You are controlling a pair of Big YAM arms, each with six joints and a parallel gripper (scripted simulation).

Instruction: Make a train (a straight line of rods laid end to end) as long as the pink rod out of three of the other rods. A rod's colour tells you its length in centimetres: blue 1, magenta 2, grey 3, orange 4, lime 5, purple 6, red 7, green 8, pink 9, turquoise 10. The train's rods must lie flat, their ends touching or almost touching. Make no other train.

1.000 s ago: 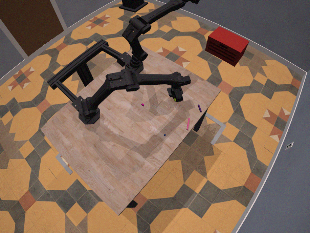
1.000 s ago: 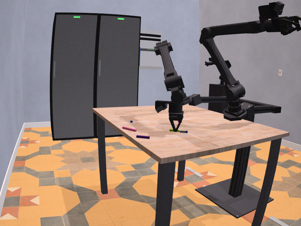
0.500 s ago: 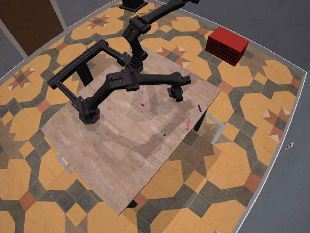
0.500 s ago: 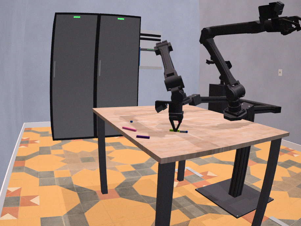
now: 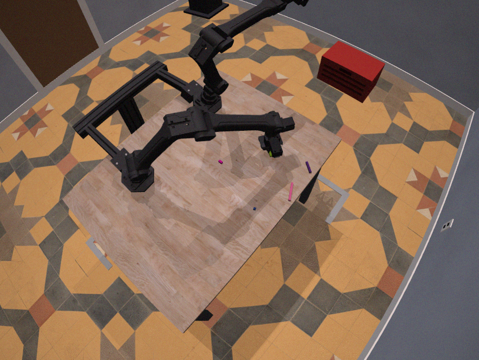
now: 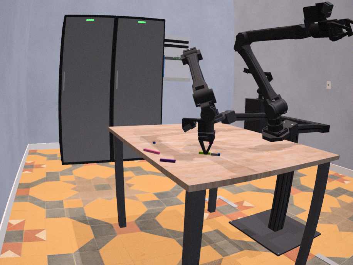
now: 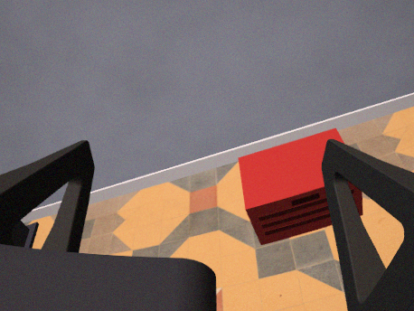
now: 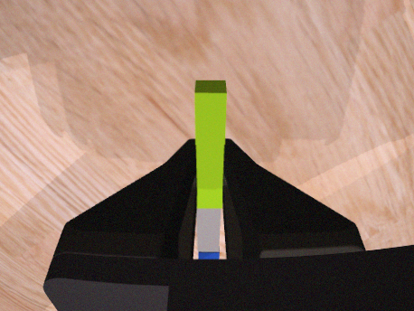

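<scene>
The lime rod is right at my right hand. Round my right hand: grey rod 3 cm behind, 3 cm to the left, 1 cm below.
</scene>
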